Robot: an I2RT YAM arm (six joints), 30 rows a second.
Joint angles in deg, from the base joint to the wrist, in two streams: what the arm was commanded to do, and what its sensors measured. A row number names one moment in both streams.
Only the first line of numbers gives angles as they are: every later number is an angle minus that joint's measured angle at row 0.
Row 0, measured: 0.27, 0.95, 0.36, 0.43, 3.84, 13.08
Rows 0 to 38, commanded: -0.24, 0.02, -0.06, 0.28, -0.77, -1.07; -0.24, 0.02, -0.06, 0.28, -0.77, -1.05; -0.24, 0.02, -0.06, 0.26, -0.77, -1.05; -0.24, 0.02, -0.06, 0.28, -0.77, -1.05; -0.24, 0.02, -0.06, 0.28, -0.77, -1.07; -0.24, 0.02, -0.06, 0.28, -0.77, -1.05; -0.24, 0.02, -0.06, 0.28, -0.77, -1.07; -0.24, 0.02, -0.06, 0.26, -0.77, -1.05; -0.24, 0.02, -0.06, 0.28, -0.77, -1.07; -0.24, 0.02, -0.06, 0.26, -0.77, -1.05; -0.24, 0.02, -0.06, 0.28, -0.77, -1.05; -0.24, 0.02, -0.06, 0.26, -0.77, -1.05; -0.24, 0.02, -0.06, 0.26, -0.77, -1.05; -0.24, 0.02, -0.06, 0.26, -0.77, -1.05; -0.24, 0.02, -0.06, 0.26, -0.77, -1.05; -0.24, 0.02, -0.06, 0.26, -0.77, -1.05; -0.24, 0.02, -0.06, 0.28, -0.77, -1.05; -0.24, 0.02, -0.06, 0.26, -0.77, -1.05; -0.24, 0.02, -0.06, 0.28, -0.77, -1.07; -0.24, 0.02, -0.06, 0.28, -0.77, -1.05; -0.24, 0.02, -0.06, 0.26, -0.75, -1.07; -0.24, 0.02, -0.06, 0.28, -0.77, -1.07; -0.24, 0.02, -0.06, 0.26, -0.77, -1.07; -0.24, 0.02, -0.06, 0.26, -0.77, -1.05; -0.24, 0.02, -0.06, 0.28, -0.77, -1.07; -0.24, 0.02, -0.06, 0.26, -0.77, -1.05; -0.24, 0.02, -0.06, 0.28, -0.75, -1.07; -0.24, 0.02, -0.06, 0.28, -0.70, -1.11; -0.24, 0.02, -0.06, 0.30, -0.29, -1.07; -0.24, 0.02, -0.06, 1.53, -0.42, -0.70; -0.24, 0.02, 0.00, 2.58, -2.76, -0.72; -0.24, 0.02, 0.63, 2.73, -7.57, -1.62; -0.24, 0.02, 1.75, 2.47, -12.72, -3.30; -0.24, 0.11, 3.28, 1.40, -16.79, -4.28; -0.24, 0.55, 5.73, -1.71, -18.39, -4.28; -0.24, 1.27, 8.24, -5.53, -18.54, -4.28; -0.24, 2.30, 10.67, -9.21, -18.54, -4.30; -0.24, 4.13, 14.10, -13.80, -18.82, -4.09; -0.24, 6.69, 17.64, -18.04, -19.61, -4.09
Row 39, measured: 0.00, 2.14, 8.79, -11.89, -14.32, -2.91
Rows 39 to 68, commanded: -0.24, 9.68, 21.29, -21.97, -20.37, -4.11; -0.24, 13.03, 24.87, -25.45, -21.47, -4.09; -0.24, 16.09, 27.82, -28.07, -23.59, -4.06; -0.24, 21.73, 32.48, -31.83, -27.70, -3.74; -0.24, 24.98, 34.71, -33.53, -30.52, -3.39; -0.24, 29.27, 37.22, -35.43, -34.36, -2.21; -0.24, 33.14, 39.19, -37.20, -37.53, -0.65; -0.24, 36.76, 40.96, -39.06, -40.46, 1.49; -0.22, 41.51, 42.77, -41.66, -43.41, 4.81; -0.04, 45.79, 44.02, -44.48, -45.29, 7.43; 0.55, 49.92, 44.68, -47.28, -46.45, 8.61; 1.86, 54.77, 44.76, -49.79, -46.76, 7.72; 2.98, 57.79, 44.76, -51.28, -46.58, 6.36; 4.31, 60.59, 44.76, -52.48, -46.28, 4.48; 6.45, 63.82, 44.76, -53.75, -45.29, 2.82; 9.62, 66.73, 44.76, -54.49, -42.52, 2.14; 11.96, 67.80, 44.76, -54.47, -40.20, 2.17; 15.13, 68.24, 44.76, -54.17, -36.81, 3.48; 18.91, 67.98, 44.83, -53.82, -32.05, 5.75; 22.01, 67.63, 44.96, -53.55, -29.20, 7.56; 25.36, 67.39, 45.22, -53.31, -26.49, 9.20; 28.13, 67.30, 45.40, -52.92, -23.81, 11.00; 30.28, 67.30, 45.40, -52.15, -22.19, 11.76; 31.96, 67.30, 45.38, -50.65, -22.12, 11.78; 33.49, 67.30, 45.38, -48.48, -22.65, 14.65; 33.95, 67.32, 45.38, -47.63, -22.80, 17.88; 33.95, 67.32, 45.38, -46.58, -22.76, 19.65; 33.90, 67.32, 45.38, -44.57, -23.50, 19.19; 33.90, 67.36, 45.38, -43.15, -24.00, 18.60; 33.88, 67.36, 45.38, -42.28, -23.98, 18.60
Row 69, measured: 33.71, 68.04, 44.09, -44.33, -25.14, 15.80
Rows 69 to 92, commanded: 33.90, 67.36, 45.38, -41.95, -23.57, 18.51; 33.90, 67.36, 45.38, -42.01, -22.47, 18.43; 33.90, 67.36, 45.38, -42.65, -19.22, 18.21; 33.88, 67.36, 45.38, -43.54, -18.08, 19.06; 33.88, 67.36, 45.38, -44.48, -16.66, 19.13; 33.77, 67.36, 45.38, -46.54, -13.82, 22.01; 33.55, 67.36, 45.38, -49.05, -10.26, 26.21; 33.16, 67.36, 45.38, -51.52, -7.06, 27.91; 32.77, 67.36, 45.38, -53.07, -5.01, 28.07; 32.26, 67.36, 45.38, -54.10, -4.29, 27.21; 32.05, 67.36, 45.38, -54.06, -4.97, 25.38; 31.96, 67.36, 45.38, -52.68, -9.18, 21.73; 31.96, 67.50, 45.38, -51.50, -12.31, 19.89; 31.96, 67.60, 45.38, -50.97, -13.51, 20.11; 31.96, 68.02, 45.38, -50.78, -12.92, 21.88; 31.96, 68.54, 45.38, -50.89, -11.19, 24.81; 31.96, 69.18, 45.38, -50.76, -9.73, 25.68; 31.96, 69.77, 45.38, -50.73, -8.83, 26.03; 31.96, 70.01, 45.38, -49.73, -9.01, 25.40; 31.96, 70.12, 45.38, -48.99, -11.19, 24.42; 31.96, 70.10, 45.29, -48.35, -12.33, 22.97; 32.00, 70.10, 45.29, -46.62, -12.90, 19.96; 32.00, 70.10, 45.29, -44.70, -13.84, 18.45; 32.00, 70.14, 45.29, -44.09, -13.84, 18.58
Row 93, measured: 32.09, 69.72, 44.37, -46.17, -11.87, 22.21
